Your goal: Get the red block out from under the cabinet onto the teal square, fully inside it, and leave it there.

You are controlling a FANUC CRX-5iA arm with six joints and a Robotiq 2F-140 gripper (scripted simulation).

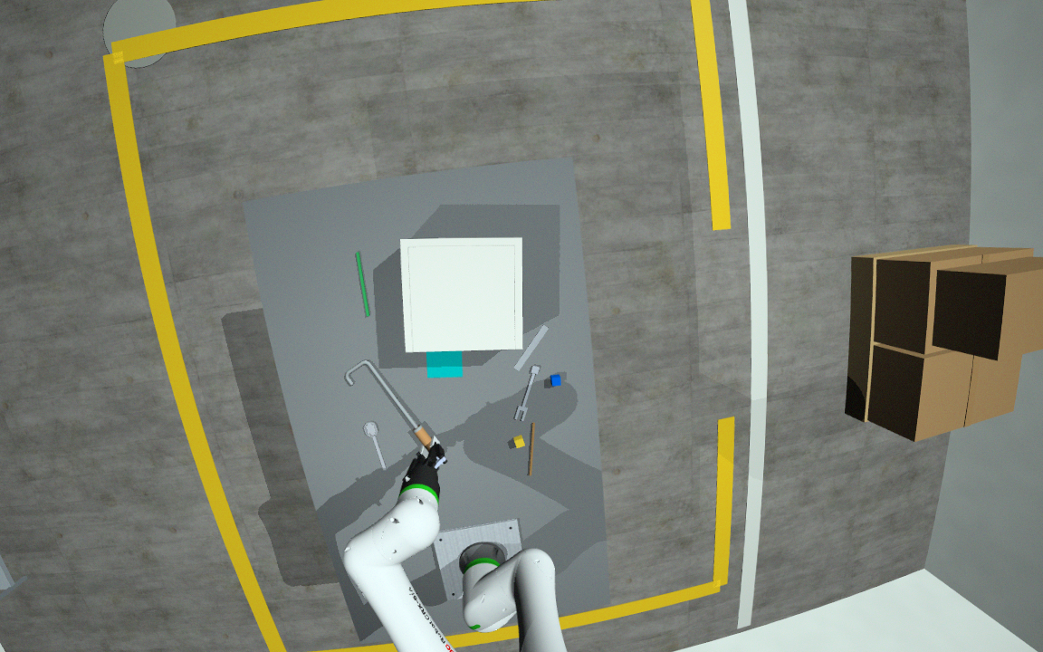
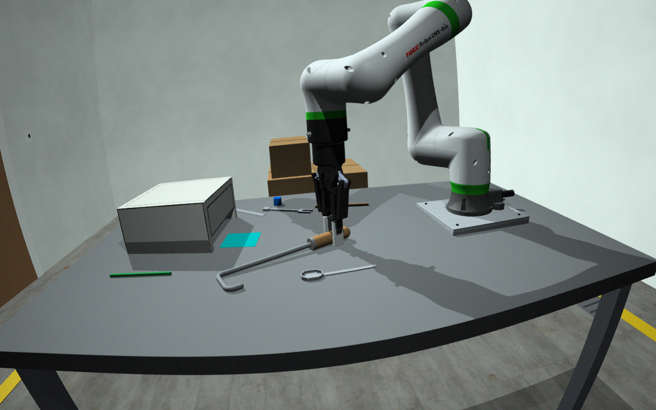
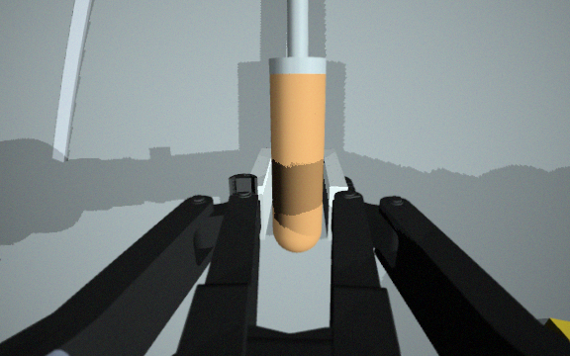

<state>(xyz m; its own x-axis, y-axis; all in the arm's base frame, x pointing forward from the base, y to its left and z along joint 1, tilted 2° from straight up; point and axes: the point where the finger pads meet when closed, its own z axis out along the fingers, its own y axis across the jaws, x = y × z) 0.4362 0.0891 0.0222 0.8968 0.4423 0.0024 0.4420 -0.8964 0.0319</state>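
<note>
Now: the yellow block 26 cm to the right of my hand, 3 cm behind it and 2 cm below it. From my hand the other things lie so: long grey hook tool: 11 cm ahead, 9 cm to the left, 2 cm below; then teal square: 24 cm ahead, 8 cm to the right, 3 cm below; then brown stick: 29 cm to the right, 7 cm behind, 3 cm below.
</note>
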